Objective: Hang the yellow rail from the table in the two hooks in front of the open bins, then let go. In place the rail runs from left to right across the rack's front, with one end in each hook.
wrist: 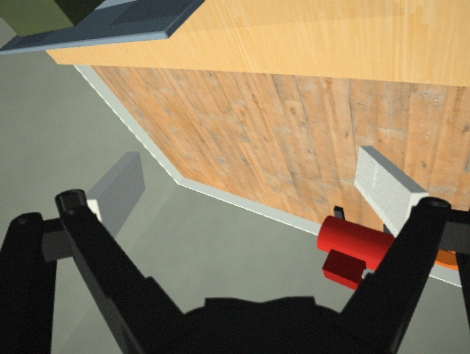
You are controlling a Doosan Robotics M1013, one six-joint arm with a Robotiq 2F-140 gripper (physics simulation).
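Places are measured from the arm's base along level axes (x ahead, y left, z up), in millimetres.
Pixels of known places: gripper, fingertip midpoint: (248, 168).
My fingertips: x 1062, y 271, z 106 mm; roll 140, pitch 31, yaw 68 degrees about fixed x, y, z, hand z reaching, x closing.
For each thing: its top centre in the pictures, then the offset to it from my fingertips. "spot": a spot on its surface instead. Level surfaces: height alone.
- pale wooden surface at its surface level: dz -204 mm
- blue-grey plate at a spot on its surface: (145, 40) spot: dx -65, dy -91, dz -42 mm
- dark green block at a spot on its surface: (45, 17) spot: dx -108, dy -121, dz -7 mm
My gripper (248, 168) is wide open in the wrist view. Its two pale finger pads stand far apart, one at the left and one at the right, with no object between them. The yellow rail does not show in this view, nor do the two hooks or the open bins. I cannot tell from this view where the rail is.
A pale wooden surface (310, 40) crosses the top, above a plank-like panel (260, 130) with a light grey edge. A blue-grey plate (145, 40) bears a dark green block (45, 17) at top left. A red cylinder (355, 240) and an orange part (447, 259) show near the right finger.
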